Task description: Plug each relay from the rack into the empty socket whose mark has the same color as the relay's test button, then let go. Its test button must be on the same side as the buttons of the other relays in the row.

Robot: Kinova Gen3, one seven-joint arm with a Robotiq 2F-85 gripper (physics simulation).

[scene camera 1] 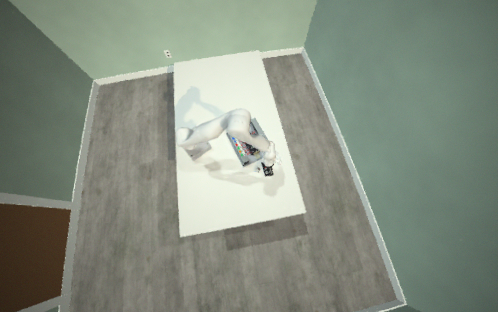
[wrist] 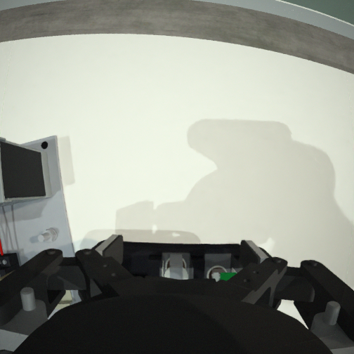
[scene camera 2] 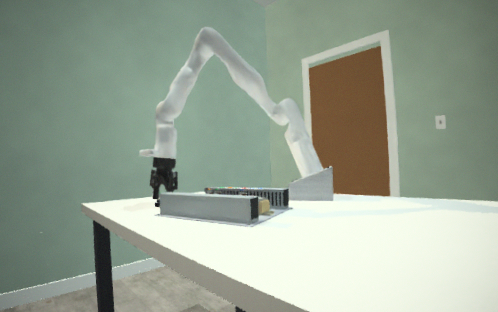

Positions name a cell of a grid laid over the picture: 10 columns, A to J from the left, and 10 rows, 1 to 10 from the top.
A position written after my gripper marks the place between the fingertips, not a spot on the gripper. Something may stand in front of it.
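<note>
My gripper (scene camera 2: D7) is visible. From the wrist, the gripper (wrist: F8) appears again, together with a black relay rack (wrist: D8).
</note>
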